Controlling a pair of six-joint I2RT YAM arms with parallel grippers.
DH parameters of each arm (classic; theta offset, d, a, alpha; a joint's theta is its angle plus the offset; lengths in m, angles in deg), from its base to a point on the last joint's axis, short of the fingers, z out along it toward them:
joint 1: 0 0.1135 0.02 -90
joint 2: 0 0 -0.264 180
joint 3: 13.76 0 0.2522 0
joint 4: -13.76 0 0.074 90
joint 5: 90 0 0 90
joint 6: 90 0.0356 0 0
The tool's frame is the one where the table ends.
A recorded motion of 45 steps. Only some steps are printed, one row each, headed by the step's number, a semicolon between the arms.
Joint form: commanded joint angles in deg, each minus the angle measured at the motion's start. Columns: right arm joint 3, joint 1, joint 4, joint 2, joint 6, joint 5; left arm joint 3, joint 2, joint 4, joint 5, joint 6, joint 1.
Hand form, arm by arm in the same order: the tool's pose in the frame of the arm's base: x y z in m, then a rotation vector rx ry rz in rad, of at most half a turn. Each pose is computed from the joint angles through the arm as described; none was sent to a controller.
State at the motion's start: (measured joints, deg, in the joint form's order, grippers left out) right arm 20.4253 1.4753 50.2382 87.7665 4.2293 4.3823; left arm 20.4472 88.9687 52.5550 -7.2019 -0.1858 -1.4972
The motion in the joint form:
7: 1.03 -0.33 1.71 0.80 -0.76 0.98; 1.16 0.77 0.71 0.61 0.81 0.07
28: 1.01 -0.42 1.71 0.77 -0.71 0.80; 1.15 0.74 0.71 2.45 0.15 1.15
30: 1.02 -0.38 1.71 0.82 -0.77 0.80; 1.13 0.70 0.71 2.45 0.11 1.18
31: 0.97 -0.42 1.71 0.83 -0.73 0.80; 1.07 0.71 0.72 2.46 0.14 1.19
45: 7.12 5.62 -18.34 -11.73 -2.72 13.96; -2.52 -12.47 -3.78 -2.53 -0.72 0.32
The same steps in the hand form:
7: 0.2696 0.0021 0.1464 0.1028 1.8315 -0.0293; 0.2714 -0.0027 0.1444 -0.0482 1.8289 0.0954
28: 0.2695 0.0017 0.1465 0.1029 1.8314 -0.0269; 0.2715 0.0013 0.1445 -0.0534 1.8288 0.0712
30: 0.2696 0.0019 0.1463 0.1013 1.8321 -0.0272; 0.2714 0.0014 0.1446 -0.0545 1.8284 0.0710
31: 0.2694 0.0017 0.1460 0.1025 1.8331 -0.0273; 0.2711 0.0015 0.1443 -0.0541 1.8295 0.0714
45: 0.2662 0.0218 0.1952 0.1313 1.8450 -0.1929; 0.2449 0.0010 0.1739 -0.1204 1.7367 0.1212

